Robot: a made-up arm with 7 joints. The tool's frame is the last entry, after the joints.
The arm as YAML. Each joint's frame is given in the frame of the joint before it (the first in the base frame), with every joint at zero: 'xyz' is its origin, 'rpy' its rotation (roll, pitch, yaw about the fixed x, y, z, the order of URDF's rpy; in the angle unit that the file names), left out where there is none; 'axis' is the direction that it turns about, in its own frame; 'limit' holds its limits. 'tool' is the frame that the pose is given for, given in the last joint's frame.
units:
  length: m
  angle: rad
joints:
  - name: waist
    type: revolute
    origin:
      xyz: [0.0, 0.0, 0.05]
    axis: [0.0, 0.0, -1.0]
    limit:
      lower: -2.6
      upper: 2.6
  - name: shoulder
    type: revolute
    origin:
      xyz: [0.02, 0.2, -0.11]
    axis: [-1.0, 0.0, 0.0]
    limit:
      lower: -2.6
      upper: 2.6
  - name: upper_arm
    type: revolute
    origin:
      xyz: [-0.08, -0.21, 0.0]
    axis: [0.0, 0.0, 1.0]
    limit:
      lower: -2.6
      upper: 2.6
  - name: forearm
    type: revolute
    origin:
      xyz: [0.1, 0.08, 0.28]
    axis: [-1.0, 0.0, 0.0]
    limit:
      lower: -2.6
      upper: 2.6
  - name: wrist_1
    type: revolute
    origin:
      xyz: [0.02, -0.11, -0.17]
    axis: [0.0, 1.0, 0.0]
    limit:
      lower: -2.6
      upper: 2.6
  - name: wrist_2
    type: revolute
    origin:
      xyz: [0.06, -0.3, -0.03]
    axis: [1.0, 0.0, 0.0]
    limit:
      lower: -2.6
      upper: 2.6
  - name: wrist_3
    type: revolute
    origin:
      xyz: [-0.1, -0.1, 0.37]
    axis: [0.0, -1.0, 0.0]
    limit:
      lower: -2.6
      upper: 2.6
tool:
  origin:
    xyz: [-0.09, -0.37, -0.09]
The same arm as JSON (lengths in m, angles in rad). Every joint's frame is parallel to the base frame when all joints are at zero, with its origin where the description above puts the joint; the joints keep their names.
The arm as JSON. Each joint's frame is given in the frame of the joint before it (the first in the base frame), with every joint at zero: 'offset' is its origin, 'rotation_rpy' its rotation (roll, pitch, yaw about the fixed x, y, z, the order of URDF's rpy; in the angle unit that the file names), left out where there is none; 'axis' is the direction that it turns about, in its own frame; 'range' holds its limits. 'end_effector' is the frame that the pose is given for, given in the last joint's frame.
{"length_unit": "m", "angle_unit": "rad", "chain": [
  {"id": "waist", "offset": [0.0, 0.0, 0.05], "axis": [0.0, 0.0, -1.0], "range": [-2.6, 2.6]},
  {"id": "shoulder", "offset": [0.02, 0.2, -0.11], "axis": [-1.0, 0.0, 0.0], "range": [-2.6, 2.6]},
  {"id": "upper_arm", "offset": [-0.08, -0.21, 0.0], "axis": [0.0, 0.0, 1.0], "range": [-2.6, 2.6]},
  {"id": "forearm", "offset": [0.1, 0.08, 0.28], "axis": [-1.0, 0.0, 0.0], "range": [-2.6, 2.6]},
  {"id": "wrist_1", "offset": [0.02, -0.11, -0.17], "axis": [0.0, 1.0, 0.0], "range": [-2.6, 2.6]},
  {"id": "wrist_2", "offset": [0.06, -0.3, -0.03], "axis": [1.0, 0.0, 0.0], "range": [-2.6, 2.6]},
  {"id": "wrist_3", "offset": [-0.1, -0.1, 0.37], "axis": [0.0, -1.0, 0.0], "range": [-2.6, 2.6]}
], "end_effector": {"offset": [-0.09, -0.37, -0.09]}}

